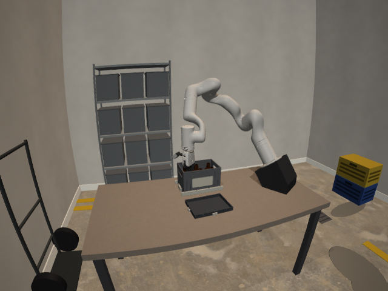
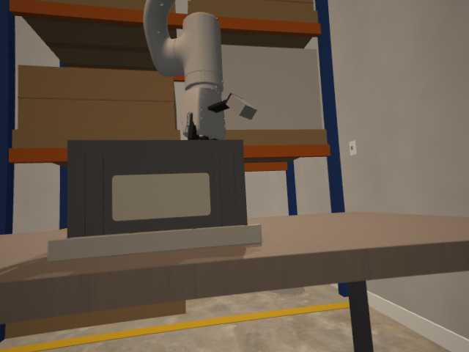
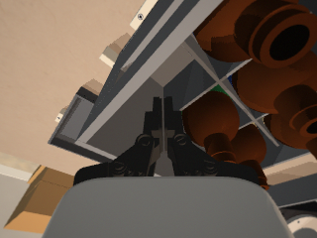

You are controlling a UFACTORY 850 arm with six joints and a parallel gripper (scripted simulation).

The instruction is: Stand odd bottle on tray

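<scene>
The bottle lies 200 mm behind my hand, 70 mm below it and 40 mm to the right of it. Also, from my hand: black tray (250 mm to the left, 150 mm below); dark grey crate (100 mm behind, 70 mm below, 20 mm to the right).
</scene>
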